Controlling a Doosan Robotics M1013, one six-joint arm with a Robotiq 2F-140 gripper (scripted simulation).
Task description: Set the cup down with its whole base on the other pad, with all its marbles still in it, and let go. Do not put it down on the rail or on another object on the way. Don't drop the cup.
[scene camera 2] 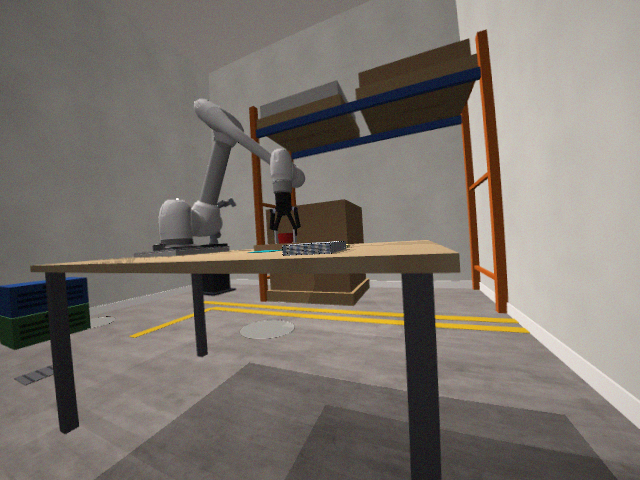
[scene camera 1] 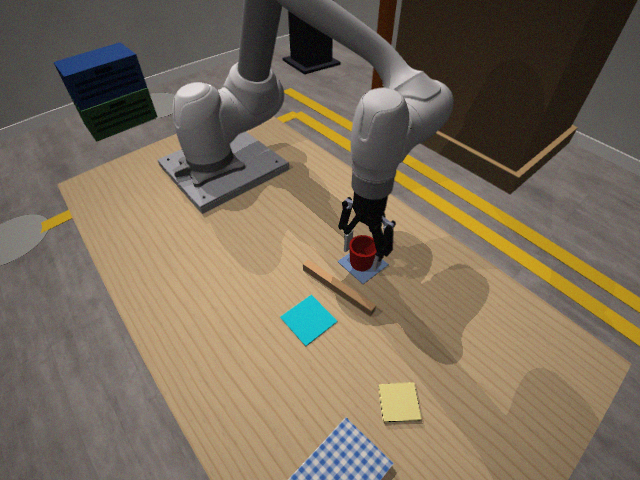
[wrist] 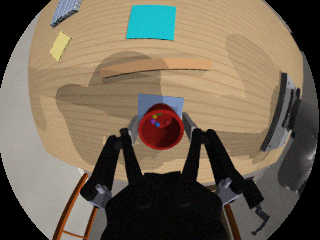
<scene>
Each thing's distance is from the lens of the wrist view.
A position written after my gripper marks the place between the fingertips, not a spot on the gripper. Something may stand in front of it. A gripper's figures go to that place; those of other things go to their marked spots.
my gripper [wrist: 160,119]: 0.21 m
red cup [wrist: 163,137]: 0.20 m
wooden rail [wrist: 164,63]: 0.19 m
cyan pad [wrist: 140,26]: 0.25 m
The marked spots on the cyan pad and the red cup are 0.24 m apart.
</scene>
